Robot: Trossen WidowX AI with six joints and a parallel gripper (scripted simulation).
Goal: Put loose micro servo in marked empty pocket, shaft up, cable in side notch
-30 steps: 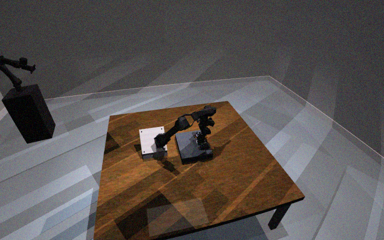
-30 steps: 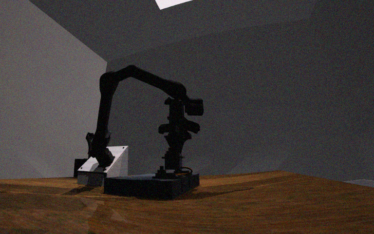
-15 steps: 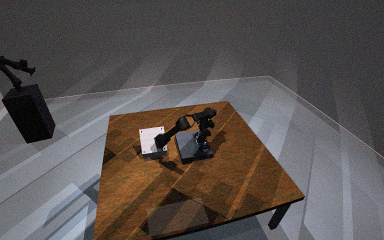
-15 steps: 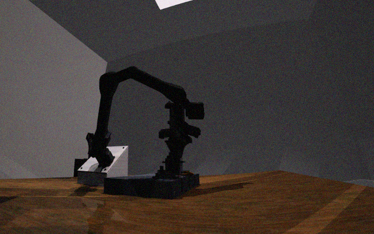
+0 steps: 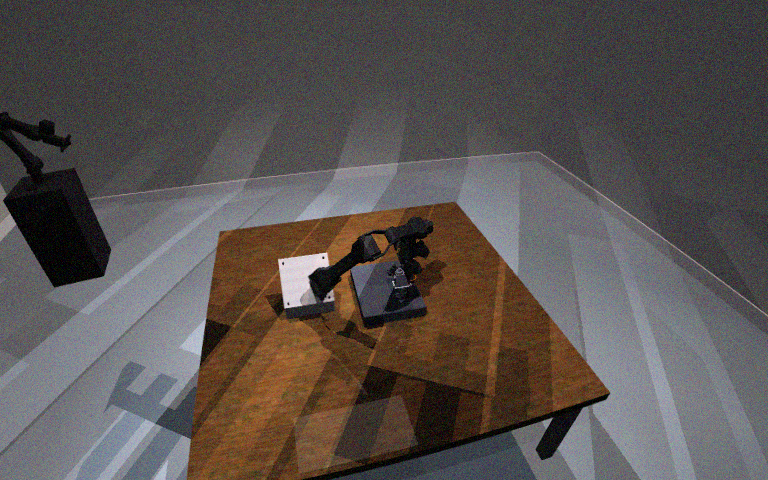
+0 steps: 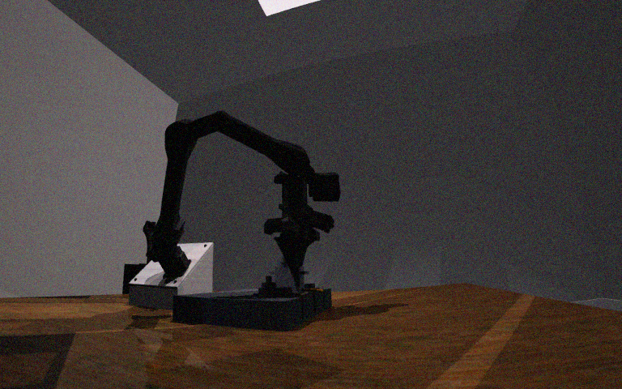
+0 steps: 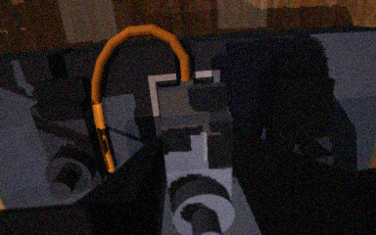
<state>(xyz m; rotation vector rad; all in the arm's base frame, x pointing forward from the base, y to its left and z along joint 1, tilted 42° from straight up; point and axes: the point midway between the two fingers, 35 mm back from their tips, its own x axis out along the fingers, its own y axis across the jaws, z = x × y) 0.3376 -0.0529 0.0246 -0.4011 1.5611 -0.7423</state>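
Right now my gripper tip is 120 mm past the dark grey robot deck, 70 mm above it and 20 mm to the right of it.
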